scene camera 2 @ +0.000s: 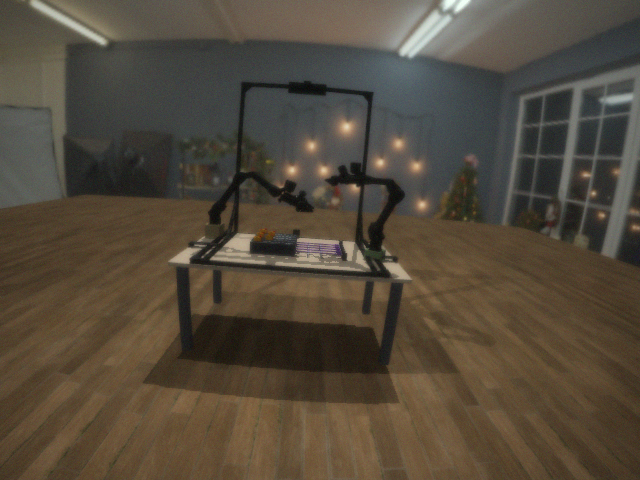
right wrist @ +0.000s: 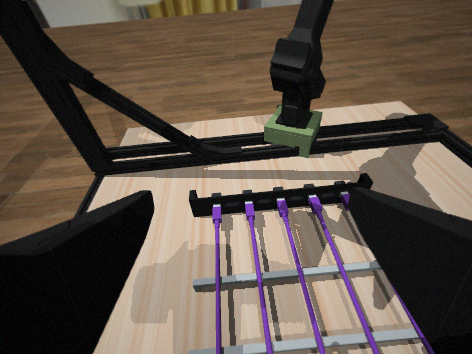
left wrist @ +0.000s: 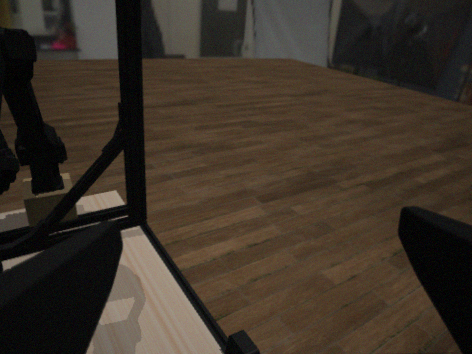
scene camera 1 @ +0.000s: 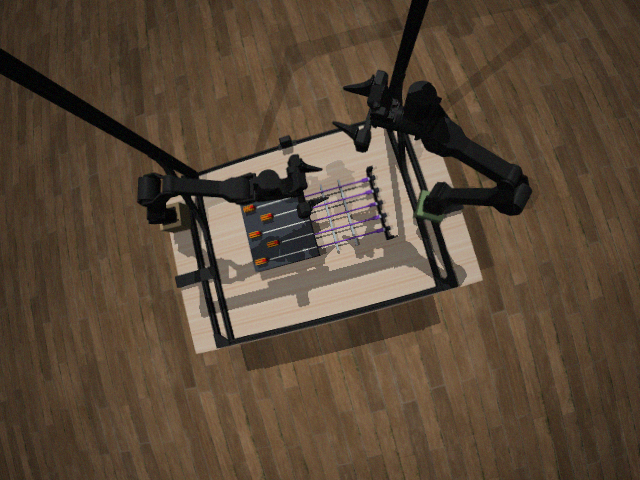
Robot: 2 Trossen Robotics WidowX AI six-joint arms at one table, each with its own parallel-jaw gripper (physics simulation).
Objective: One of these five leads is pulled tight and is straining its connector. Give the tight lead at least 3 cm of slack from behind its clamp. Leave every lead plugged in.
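Places are measured from the left arm's base along level axes (x up, y left, z back), in centimetres.
Pixels of known places: left gripper, fingertip midpoint: (scene camera 2: 328, 179) (left wrist: 259, 226) (scene camera 1: 337, 105); right gripper, fingertip midpoint: (scene camera 2: 313, 210) (right wrist: 251, 198) (scene camera 1: 325, 183); left arm's base at its link origin: (scene camera 2: 375, 249) (right wrist: 294, 118) (scene camera 1: 432, 205); right arm's base at its link origin: (scene camera 2: 214, 223) (left wrist: 47, 184) (scene camera 1: 169, 216).
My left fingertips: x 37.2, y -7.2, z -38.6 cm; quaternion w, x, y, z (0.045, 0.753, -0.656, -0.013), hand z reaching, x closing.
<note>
Ahead of a thing's pixels: the offset from my left fingertips to its top centre. "spot": to the spot under its first point.
Several purple leads (scene camera 1: 356, 208) (scene camera 2: 317, 248) (right wrist: 218, 260) run to plugs seated in a black connector strip {spot: dx -38.6, dy +12.5, dz +19.3 cm} (scene camera 1: 381, 206) (right wrist: 232, 204). At their other end, white stretches run over a dark box (scene camera 1: 284, 260) (scene camera 2: 273, 248) to orange-red clamps {spot: dx -34.1, dy +35.8, dz -23.3 cm} (scene camera 1: 254, 234) (scene camera 2: 264, 235). Which lead is tight cannot be told. My right gripper (scene camera 1: 323, 183) (scene camera 2: 311, 208) (right wrist: 251, 198) is open and empty, above the leads near the box's edge; its finger hides part of the rightmost lead in the right wrist view. My left gripper (scene camera 1: 340, 105) (scene camera 2: 329, 180) (left wrist: 259, 226) is open and empty, high beyond the table's far edge.
Two grey bars {spot: dx -40.8, dy +14.9, dz +6.4 cm} (right wrist: 277, 275) cross beneath the leads between box and strip. Black frame rails (scene camera 1: 320, 321) edge the table, with uprights (scene camera 2: 239, 134) (left wrist: 131, 110) at both sides. A small black block {spot: dx -37.8, dy -4.0, dz -23.8 cm} (scene camera 1: 285, 141) (left wrist: 242, 343) sits on the far rail. The left arm's green base (scene camera 1: 424, 206) (right wrist: 290, 134) stands beyond the strip.
</note>
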